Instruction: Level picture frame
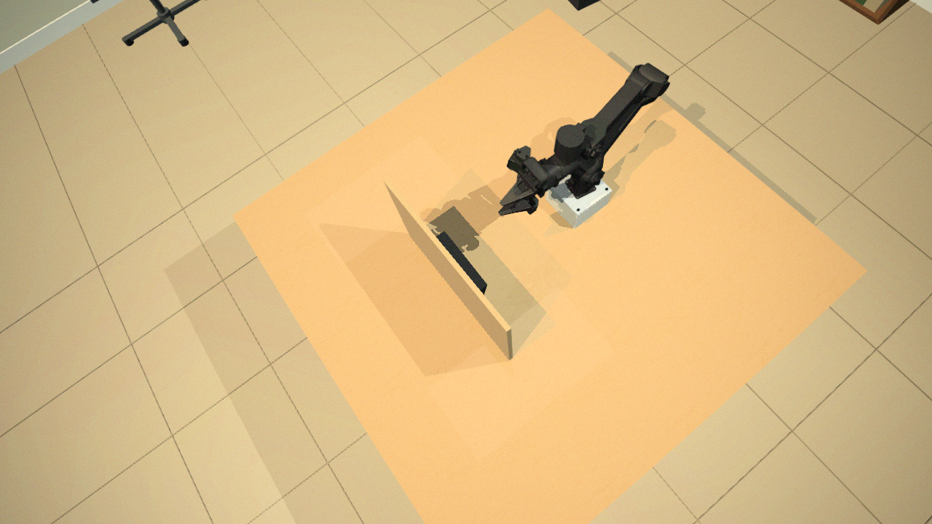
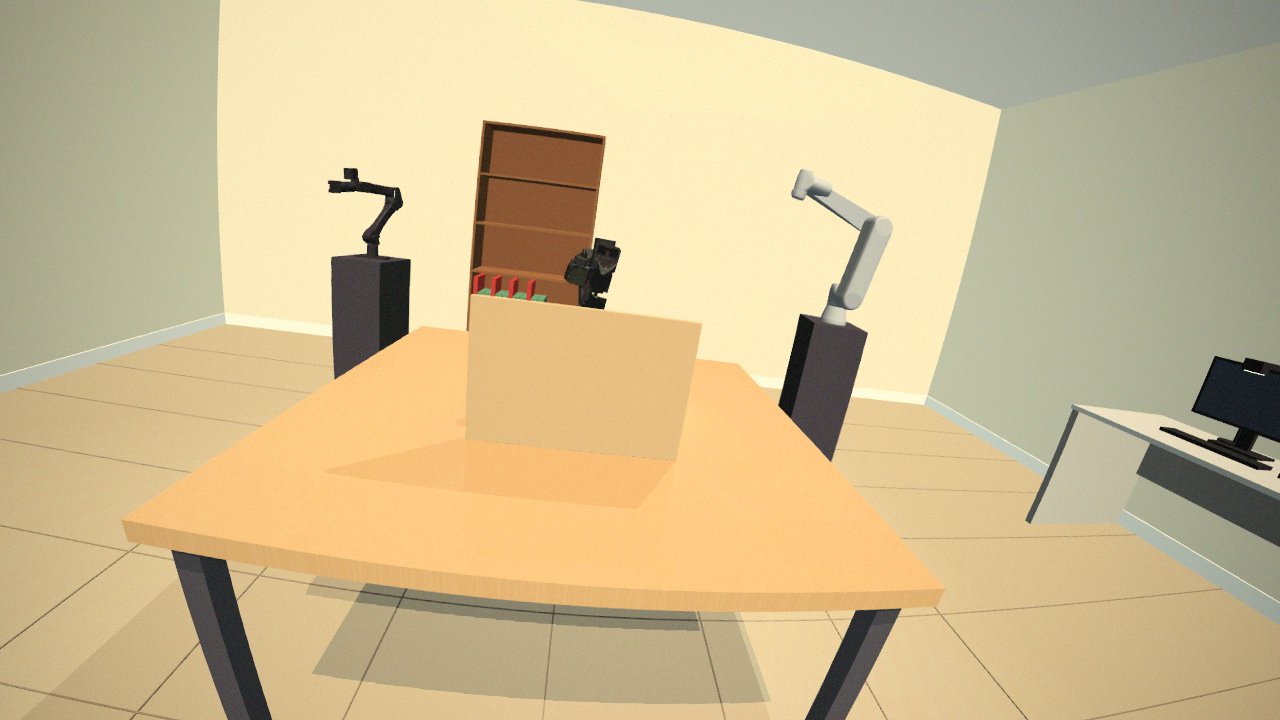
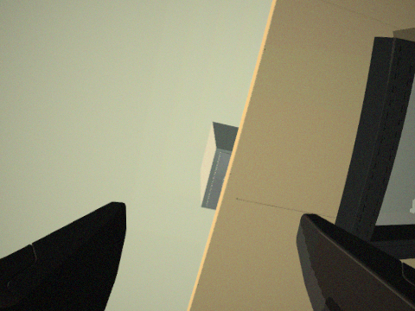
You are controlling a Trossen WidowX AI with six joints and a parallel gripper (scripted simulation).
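Right now my gripper tip is 13 cm short of the picture frame, 1 cm to the right of it and 17 cm above it. From my gripper tip the other things lie so: wall panel 14 cm ahead, 18 cm below.
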